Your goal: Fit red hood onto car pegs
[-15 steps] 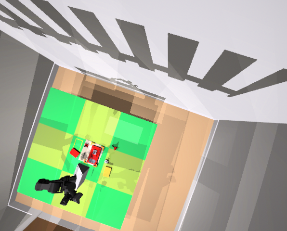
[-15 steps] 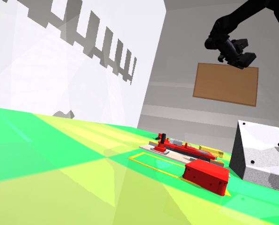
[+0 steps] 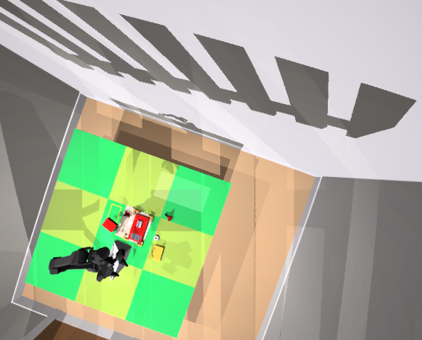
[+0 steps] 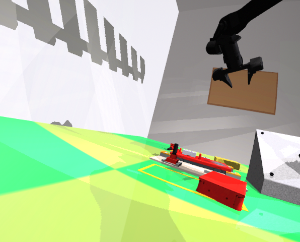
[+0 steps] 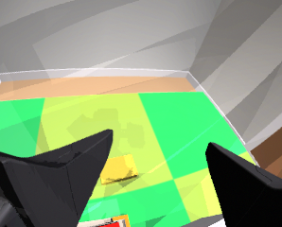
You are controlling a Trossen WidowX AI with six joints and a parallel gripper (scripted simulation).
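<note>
The red hood lies 80 mm ahead of my gripper tip, 310 mm to the left of it and 350 mm below it. Also, from my gripper tip: jig: 130 mm ahead, 110 mm to the left, 350 mm below; then small white wheel: 80 mm ahead, 60 mm to the right, 360 mm below.
</note>
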